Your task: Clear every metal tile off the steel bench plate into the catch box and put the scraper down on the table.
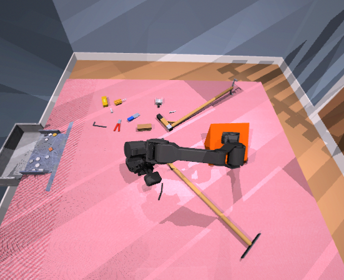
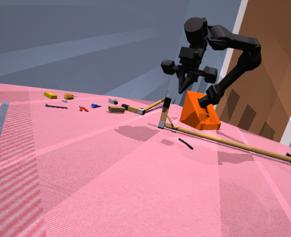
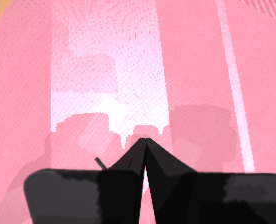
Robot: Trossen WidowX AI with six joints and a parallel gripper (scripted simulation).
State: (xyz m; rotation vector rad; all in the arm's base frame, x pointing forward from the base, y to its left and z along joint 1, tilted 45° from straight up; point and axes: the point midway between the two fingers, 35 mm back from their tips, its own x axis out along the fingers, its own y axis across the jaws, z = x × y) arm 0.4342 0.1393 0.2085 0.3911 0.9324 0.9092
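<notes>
My gripper tip is 180 mm above the black strip, 90 mm past it and 10 mm to the right of it. Also, from my gripper tip: wooden block 400 mm to the right, 170 mm below, 30 mm ahead; then long scraper 300 mm behind, 120 mm below, 30 mm to the left; then blue tool 480 mm to the right, 180 mm below, 110 mm ahead.
</notes>
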